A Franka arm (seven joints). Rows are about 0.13 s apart.
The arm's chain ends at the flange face. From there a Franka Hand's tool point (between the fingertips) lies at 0.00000 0.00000 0.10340 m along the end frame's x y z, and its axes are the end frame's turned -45 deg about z.
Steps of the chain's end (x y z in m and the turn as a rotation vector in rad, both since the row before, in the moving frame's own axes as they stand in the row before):
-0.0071, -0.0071, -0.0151, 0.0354, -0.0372, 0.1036
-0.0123, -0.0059, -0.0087, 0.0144, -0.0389, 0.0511
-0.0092, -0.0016, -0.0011, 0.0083, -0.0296, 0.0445
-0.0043, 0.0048, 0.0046, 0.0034, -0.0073, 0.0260
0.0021, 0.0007, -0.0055, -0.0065, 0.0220, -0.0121
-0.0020, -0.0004, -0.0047, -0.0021, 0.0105, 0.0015
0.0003, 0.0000, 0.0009, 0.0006, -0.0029, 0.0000
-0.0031, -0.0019, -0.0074, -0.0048, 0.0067, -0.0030
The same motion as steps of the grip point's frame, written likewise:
0.0001, -0.0153, -0.0152, 0.0513, -0.0013, 0.1036
-0.0062, -0.0168, -0.0088, 0.0377, -0.0173, 0.0511
-0.0069, -0.0104, -0.0011, 0.0268, -0.0151, 0.0445
-0.0067, -0.0004, 0.0046, 0.0076, -0.0028, 0.0260
0.0021, 0.0041, -0.0055, -0.0202, 0.0110, -0.0121
-0.0005, -0.0008, -0.0047, -0.0089, 0.0059, 0.0015
0.0000, 0.0000, 0.0009, 0.0025, -0.0016, 0.0000
-0.0007, -0.0027, -0.0074, -0.0081, 0.0013, -0.0030

